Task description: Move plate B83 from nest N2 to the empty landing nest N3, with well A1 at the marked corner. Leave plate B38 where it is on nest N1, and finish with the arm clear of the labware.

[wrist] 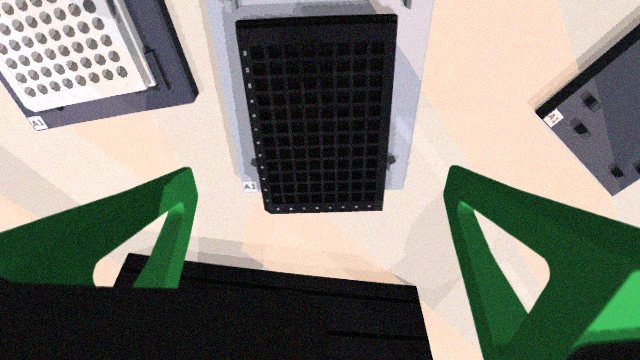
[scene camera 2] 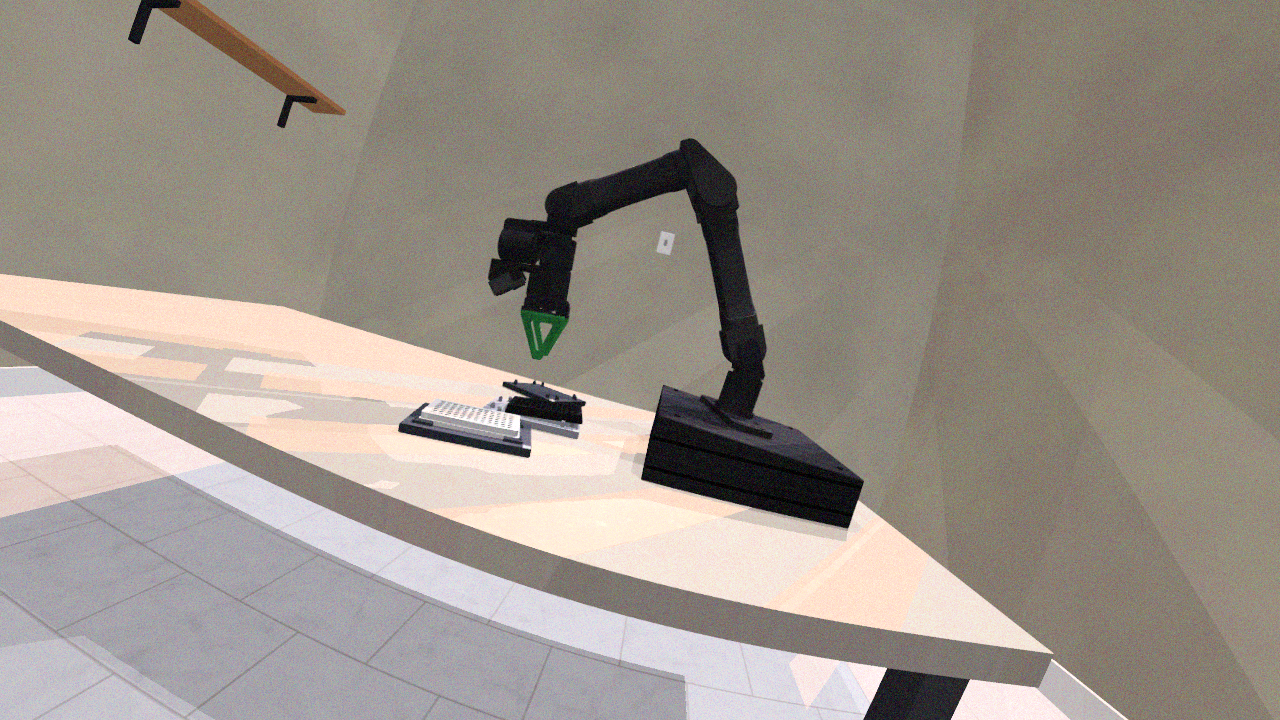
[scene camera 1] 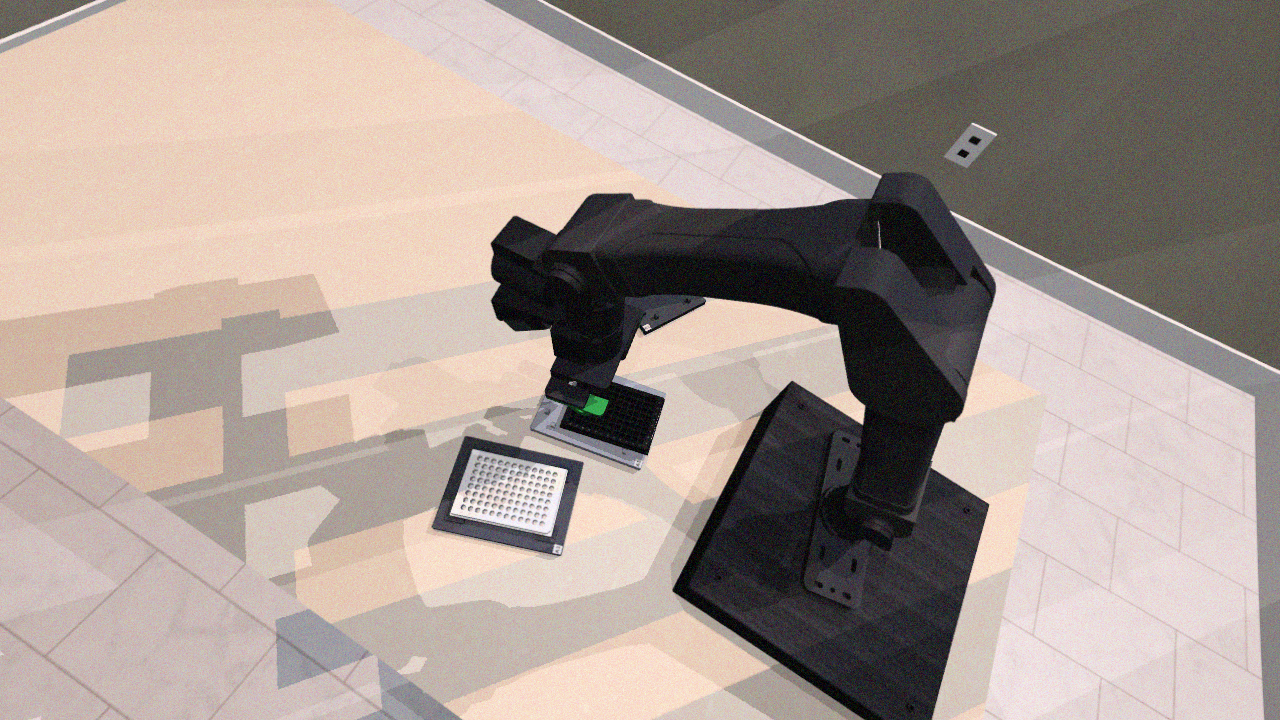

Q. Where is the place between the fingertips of the gripper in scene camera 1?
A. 597, 380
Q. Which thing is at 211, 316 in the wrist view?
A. The gripper.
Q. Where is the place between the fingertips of the gripper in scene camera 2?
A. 540, 357
